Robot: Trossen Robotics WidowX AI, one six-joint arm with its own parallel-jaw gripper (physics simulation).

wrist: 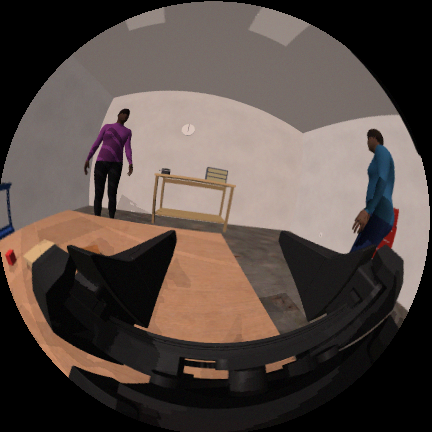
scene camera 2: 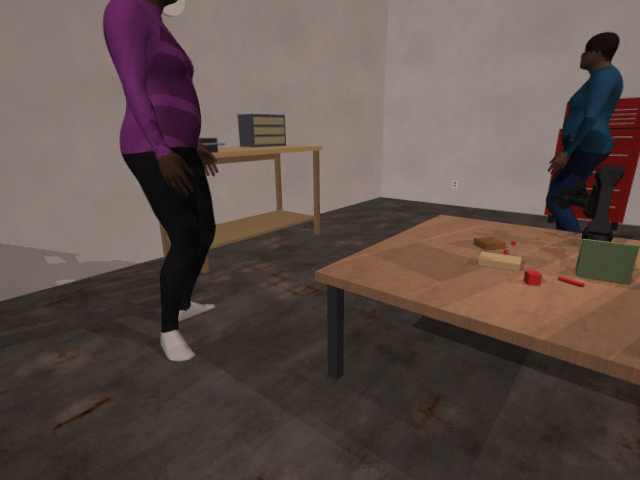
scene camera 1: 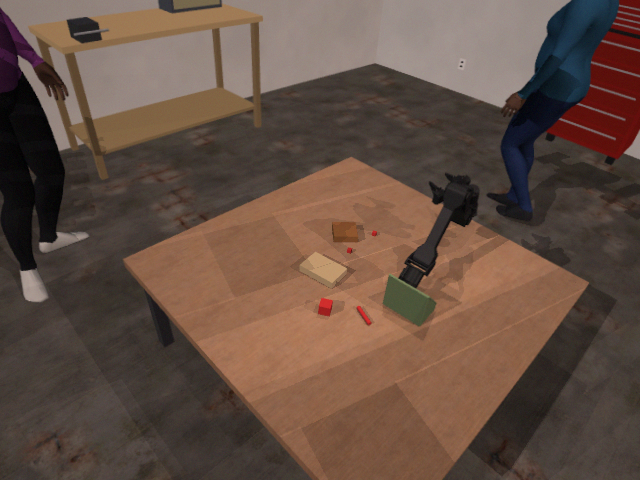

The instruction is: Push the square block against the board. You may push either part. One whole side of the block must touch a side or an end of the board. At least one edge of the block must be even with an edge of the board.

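Frame: origin at the arm's base, x ahead, y left, z up, level; millimetres.
Where they show: gripper, fingertip midpoint: (wrist: 229, 236) (scene camera 2: 552, 193) (scene camera 1: 437, 177); arm's base, origin of the base link: (scene camera 2: 595, 252) (scene camera 1: 407, 284).
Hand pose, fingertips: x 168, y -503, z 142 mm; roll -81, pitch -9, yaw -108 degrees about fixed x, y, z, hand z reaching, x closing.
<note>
Things, the pixels of their top centre, and the offset from my fingertips.
- flat brown block, middle of its top: (wrist: 86, 253) (scene camera 1: 345, 229) (scene camera 2: 489, 240) dx +214, dy +338, dz -194 mm
- board, middle of its top: (scene camera 1: 323, 266) (scene camera 2: 500, 257) dx +139, dy +581, dz -194 mm
- red cube, middle of its top: (scene camera 1: 325, 303) (scene camera 2: 533, 272) dx +14, dy +728, dz -184 mm
- red stick, middle of its top: (scene camera 1: 364, 314) (scene camera 2: 571, 279) dx -102, dy +660, dz -210 mm
A flat brown block (scene camera 1: 344, 231) (scene camera 2: 489, 243) (wrist: 91, 249) lies on the table, squarish in outline. A pale, longer flat piece, like a board (scene camera 1: 323, 269) (scene camera 2: 499, 260) (wrist: 39, 252), lies nearer scene camera 1, with a gap between the two. A red cube (scene camera 1: 325, 306) (scene camera 2: 532, 277) (wrist: 11, 257) stands apart from the pale piece. Which piece is the task's square block is not certain. My gripper (scene camera 1: 438, 179) (scene camera 2: 563, 191) (wrist: 229, 236) is open and empty, raised above the far right side of the table, well away from all of them. In the wrist view my left finger partly hides the brown block.
A green upright panel (scene camera 1: 408, 300) (scene camera 2: 606, 261) stands by the arm's base. A red stick (scene camera 1: 363, 315) (scene camera 2: 570, 281) lies beside it. Two tiny red cubes (scene camera 1: 349, 250) (scene camera 1: 374, 233) lie near the brown block. A person in blue (scene camera 1: 568, 56) (wrist: 381, 175) stands beyond the table's far right edge.
</note>
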